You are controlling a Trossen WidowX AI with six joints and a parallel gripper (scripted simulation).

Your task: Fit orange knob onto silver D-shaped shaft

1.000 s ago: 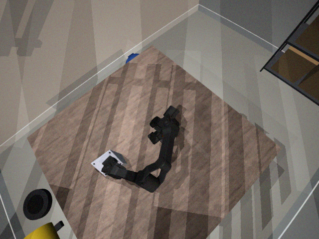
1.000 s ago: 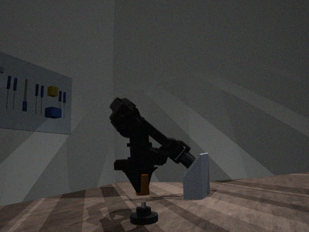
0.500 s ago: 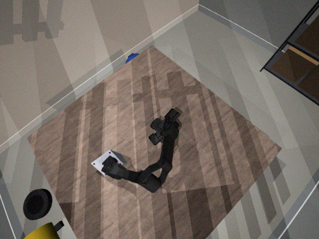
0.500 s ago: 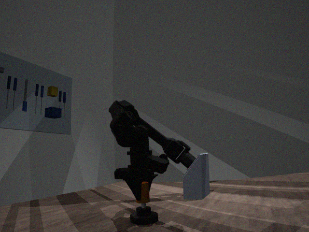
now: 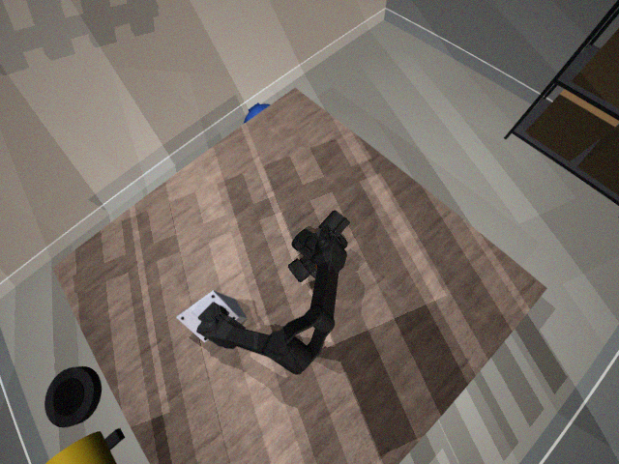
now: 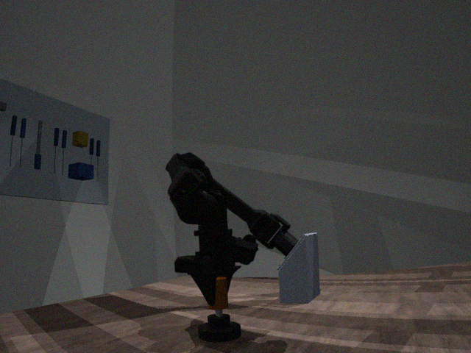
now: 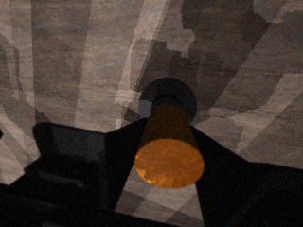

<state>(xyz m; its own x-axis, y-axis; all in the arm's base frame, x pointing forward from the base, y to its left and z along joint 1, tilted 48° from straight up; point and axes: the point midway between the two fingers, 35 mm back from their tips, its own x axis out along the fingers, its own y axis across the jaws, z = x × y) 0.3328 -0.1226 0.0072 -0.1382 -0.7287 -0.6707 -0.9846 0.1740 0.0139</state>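
Now: the orange knob 3 cm above my gripper tip. Round my gripper tip: round black pedestal (4 cm below).
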